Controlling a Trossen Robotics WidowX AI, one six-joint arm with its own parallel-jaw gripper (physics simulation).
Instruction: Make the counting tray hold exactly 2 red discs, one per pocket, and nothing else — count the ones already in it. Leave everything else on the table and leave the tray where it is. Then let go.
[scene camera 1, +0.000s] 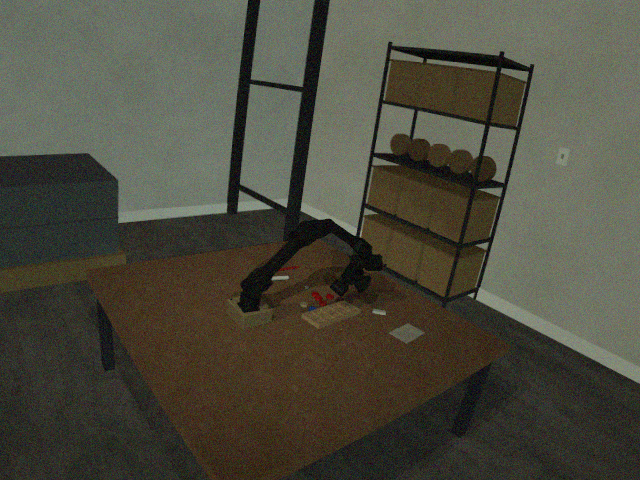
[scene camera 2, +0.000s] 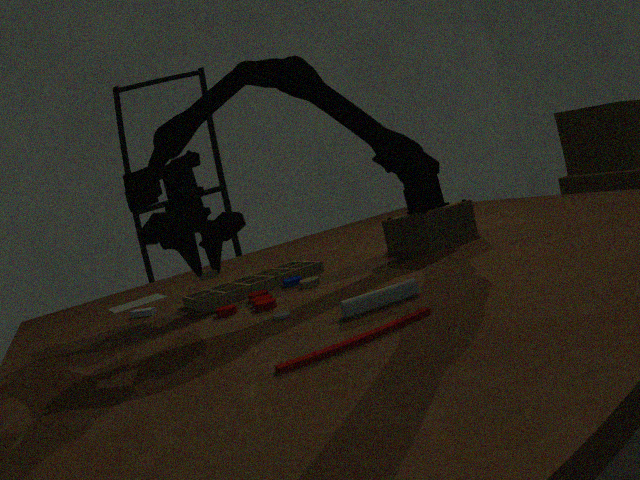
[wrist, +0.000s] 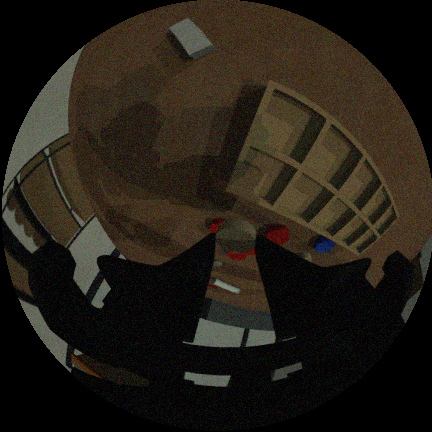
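Observation:
The wooden counting tray (scene camera 1: 336, 319) (scene camera 2: 199, 305) (wrist: 301, 168) has two rows of pockets; I see no red disc in the pockets visible in the wrist view. Several red discs (scene camera 1: 316, 296) (scene camera 2: 263, 303) (wrist: 278, 234) lie on the table beside its long side, some close together. My gripper (scene camera 1: 350, 289) (scene camera 2: 208, 273) (wrist: 234, 238) is shut on a pale grey-beige disc (wrist: 236, 231), held between the fingertips above the table near the tray's end. A blue disc (scene camera 1: 312, 308) (scene camera 2: 291, 281) (wrist: 324, 244) and a beige disc (scene camera 1: 303, 304) (scene camera 2: 309, 282) lie outside the tray.
A small white block (scene camera 1: 378, 312) (scene camera 2: 142, 312) (wrist: 191, 37) lies beyond the tray's end, near a pale square sheet (scene camera 1: 406, 333) (scene camera 2: 138, 303). A white cylinder (scene camera 1: 280, 277) (scene camera 2: 379, 298) (wrist: 226, 286), a red stick (scene camera 1: 288, 268) (scene camera 2: 354, 339) and a small pale piece (scene camera 2: 281, 315) lie on the discs' side.

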